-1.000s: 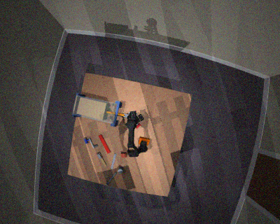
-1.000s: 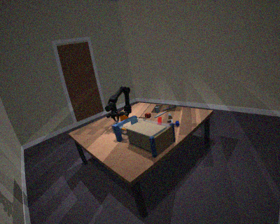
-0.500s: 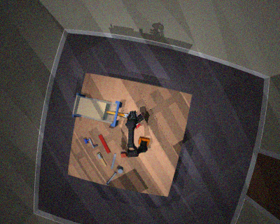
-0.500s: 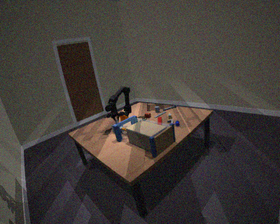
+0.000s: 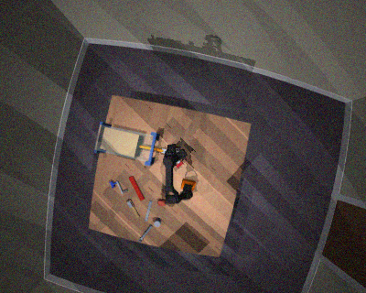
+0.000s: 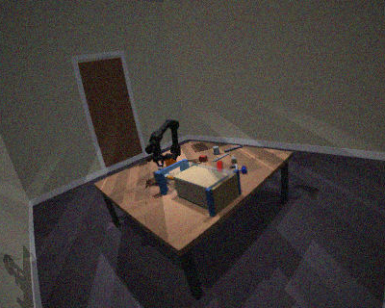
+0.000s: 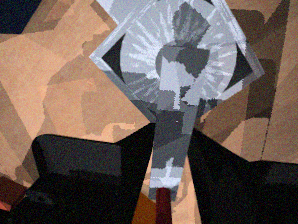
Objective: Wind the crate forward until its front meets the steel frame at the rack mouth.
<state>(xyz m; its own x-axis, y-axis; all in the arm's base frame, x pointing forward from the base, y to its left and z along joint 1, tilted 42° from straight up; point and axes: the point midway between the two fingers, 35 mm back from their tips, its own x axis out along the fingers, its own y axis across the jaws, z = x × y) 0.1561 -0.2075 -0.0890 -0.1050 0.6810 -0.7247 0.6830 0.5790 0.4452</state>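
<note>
My gripper tip is 20 mm short of the grey hand winch, 40 mm to the left of it and 70 mm above it. Round my gripper tip: blue frame: 200 mm ahead, 30 mm to the right, 10 mm above; then red knob: 40 mm behind, 40 mm to the left, 50 mm above; then red-knobbed winch handle: 10 mm behind, 10 mm to the left, 20 mm above.
</note>
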